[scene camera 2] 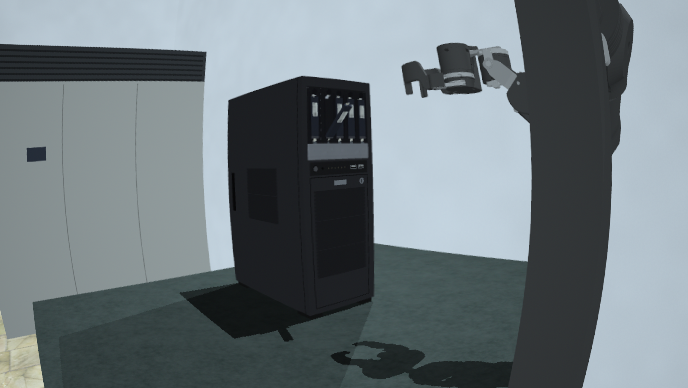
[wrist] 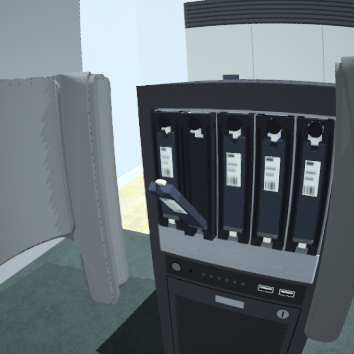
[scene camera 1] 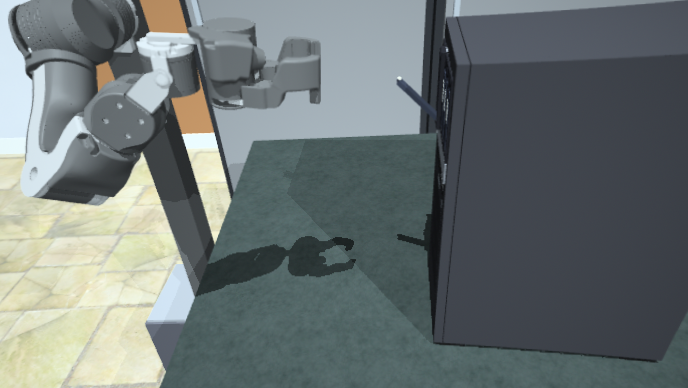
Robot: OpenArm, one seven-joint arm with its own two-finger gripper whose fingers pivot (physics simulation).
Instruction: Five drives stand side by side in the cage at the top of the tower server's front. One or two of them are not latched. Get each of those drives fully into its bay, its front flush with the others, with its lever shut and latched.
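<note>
The tower server [scene camera 1: 565, 210] [scene camera 2: 270, 130] [wrist: 240, 96] stands upright with five drives in its top cage. In the wrist view, the second drive from the left [wrist: 200, 167] has its dark blue lever [scene camera 1: 417, 97] [scene camera 2: 341, 118] [wrist: 182, 206] swung out from its bottom hinge, the free end white-tipped. That drive seems to stand slightly forward of its neighbours. The leftmost drive [wrist: 166, 162] and the third drive [wrist: 233, 195], like the two on the right, have levers lying shut. My gripper [scene camera 1: 312, 71] [scene camera 2: 416, 93] [wrist: 217, 196] is open and empty, well in front of the cage and apart from the lever.
The server stands on a dark green table top [scene camera 1: 320, 330] [scene camera 2: 450, 300] [wrist: 50, 305]. A grey plate [scene camera 2: 337, 151] [wrist: 225, 255] runs below the cage. A dark post [scene camera 1: 175, 200] [scene camera 2: 565, 200] stands by the arm. A pale cabinet [scene camera 2: 100, 200] [wrist: 285, 50] stands behind the server.
</note>
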